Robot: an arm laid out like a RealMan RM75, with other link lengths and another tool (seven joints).
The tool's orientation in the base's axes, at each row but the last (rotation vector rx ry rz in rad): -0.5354, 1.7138, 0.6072; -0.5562, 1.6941, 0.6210; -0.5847, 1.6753, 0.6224; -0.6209, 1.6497, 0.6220; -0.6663, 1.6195, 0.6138; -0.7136, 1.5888, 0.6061; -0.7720, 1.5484, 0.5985; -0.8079, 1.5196, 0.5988; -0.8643, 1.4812, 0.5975; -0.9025, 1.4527, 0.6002
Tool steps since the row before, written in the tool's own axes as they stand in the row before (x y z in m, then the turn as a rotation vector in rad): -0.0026, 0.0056, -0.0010, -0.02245, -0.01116, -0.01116; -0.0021, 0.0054, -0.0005, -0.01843, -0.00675, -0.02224; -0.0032, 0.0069, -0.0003, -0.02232, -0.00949, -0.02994; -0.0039, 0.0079, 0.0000, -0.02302, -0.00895, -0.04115; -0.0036, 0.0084, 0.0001, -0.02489, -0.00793, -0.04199; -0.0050, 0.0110, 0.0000, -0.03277, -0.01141, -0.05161; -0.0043, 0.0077, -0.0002, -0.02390, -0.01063, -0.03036; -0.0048, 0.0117, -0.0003, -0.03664, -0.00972, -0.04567; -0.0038, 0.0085, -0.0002, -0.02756, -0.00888, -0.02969; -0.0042, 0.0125, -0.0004, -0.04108, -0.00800, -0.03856
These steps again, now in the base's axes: -0.0038, 0.0037, 0.0034, 0.00371, -0.01498, 0.02269; -0.0035, 0.0038, 0.0027, -0.00803, -0.01923, 0.02111; -0.0043, 0.0050, 0.0038, -0.01098, -0.02629, 0.02594; -0.0049, 0.0059, 0.0043, -0.01910, -0.03368, 0.02835; -0.0056, 0.0062, 0.0038, -0.02020, -0.03342, 0.03035; -0.0077, 0.0079, 0.0048, -0.02342, -0.04196, 0.03948; -0.0059, 0.0054, 0.0038, -0.01063, -0.02659, 0.02804; -0.0093, 0.0077, 0.0038, -0.02088, -0.03601, 0.04231; -0.0071, 0.0054, 0.0027, -0.01166, -0.02430, 0.03152; -0.0107, 0.0074, 0.0022, -0.01839, -0.02867, 0.04559
